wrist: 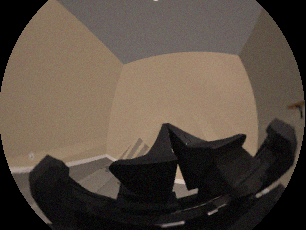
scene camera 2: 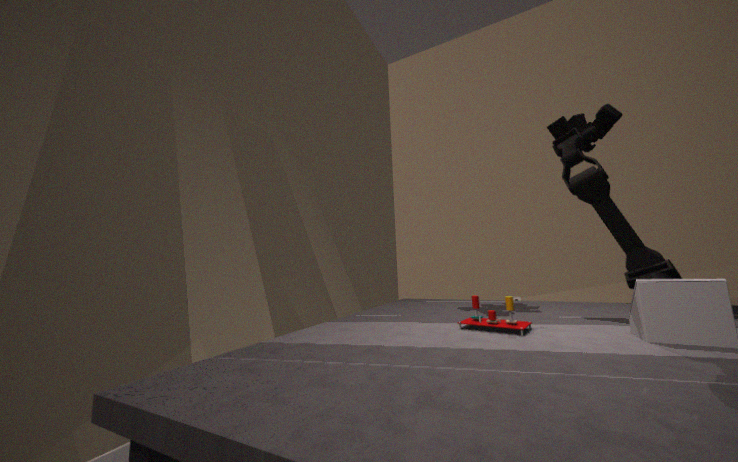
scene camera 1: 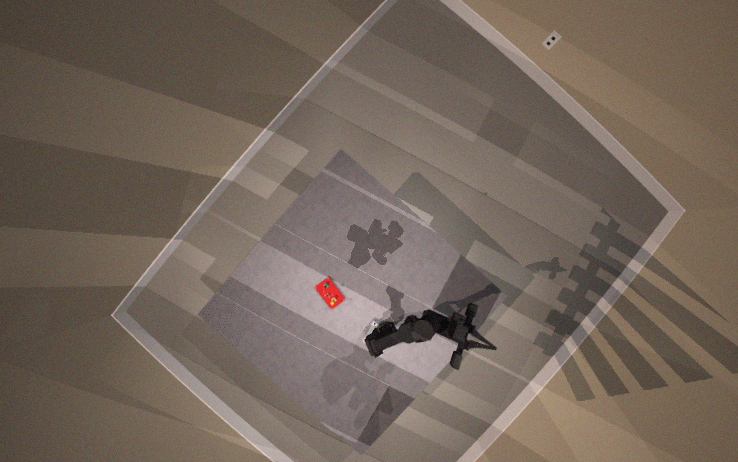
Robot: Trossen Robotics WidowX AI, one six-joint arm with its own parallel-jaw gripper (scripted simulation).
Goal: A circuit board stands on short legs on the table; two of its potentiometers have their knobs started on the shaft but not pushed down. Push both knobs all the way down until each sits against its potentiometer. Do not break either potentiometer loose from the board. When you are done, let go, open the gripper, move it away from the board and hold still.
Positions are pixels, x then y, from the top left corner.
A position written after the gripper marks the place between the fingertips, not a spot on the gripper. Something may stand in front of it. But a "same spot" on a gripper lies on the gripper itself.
Labels:
gripper: wrist; scene camera 2 616,117; scene camera 1
same spot on gripper: (scene camera 1: 467,344) = (wrist: 229,156)

